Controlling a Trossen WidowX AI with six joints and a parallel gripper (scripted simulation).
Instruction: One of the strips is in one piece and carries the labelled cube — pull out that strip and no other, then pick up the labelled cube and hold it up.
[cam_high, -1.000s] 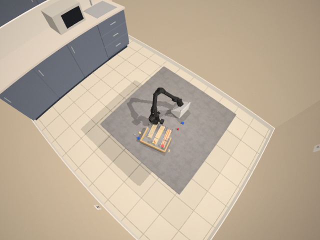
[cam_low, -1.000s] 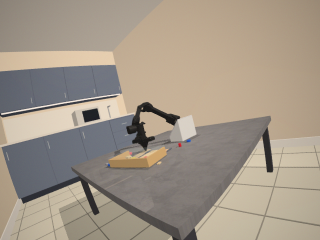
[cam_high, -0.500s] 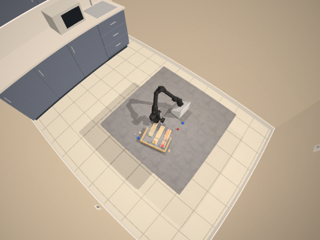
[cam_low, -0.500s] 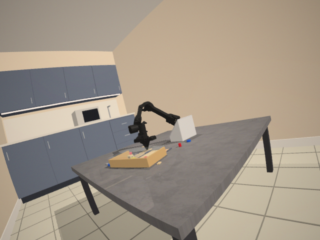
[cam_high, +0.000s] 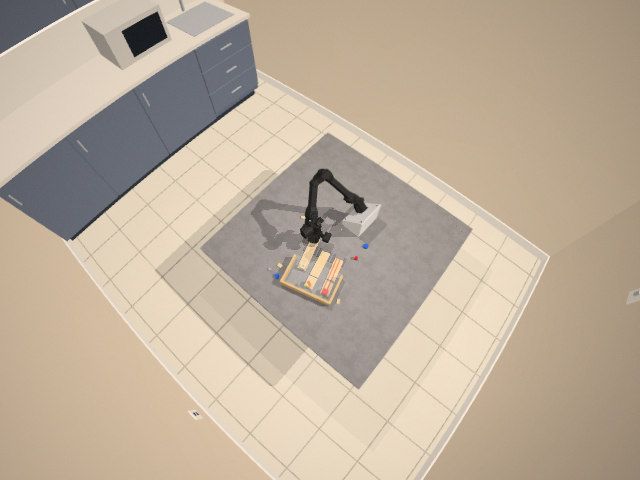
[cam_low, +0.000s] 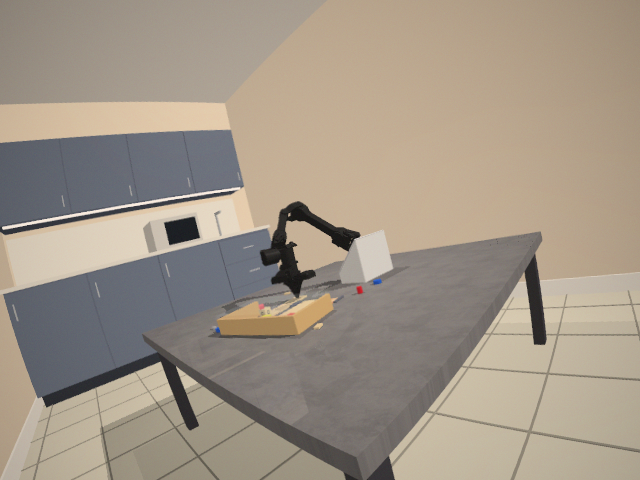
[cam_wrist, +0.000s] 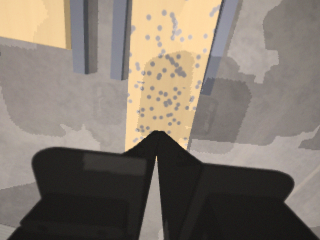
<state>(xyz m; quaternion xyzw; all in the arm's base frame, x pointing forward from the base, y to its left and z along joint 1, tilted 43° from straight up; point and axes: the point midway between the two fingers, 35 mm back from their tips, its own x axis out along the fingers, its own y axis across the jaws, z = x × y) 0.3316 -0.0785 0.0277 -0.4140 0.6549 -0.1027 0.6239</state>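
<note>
My gripper tip is now 9 cm short of the dotted strip and 4 cm to the right of it. The rest, counted from my gripper tip: plain strip (9 cm ahead, 15 cm to the left); then labelled cube (19 cm ahead, 9 cm to the left, 1 cm above); then tan block (4 cm behind, 17 cm to the right).
</note>
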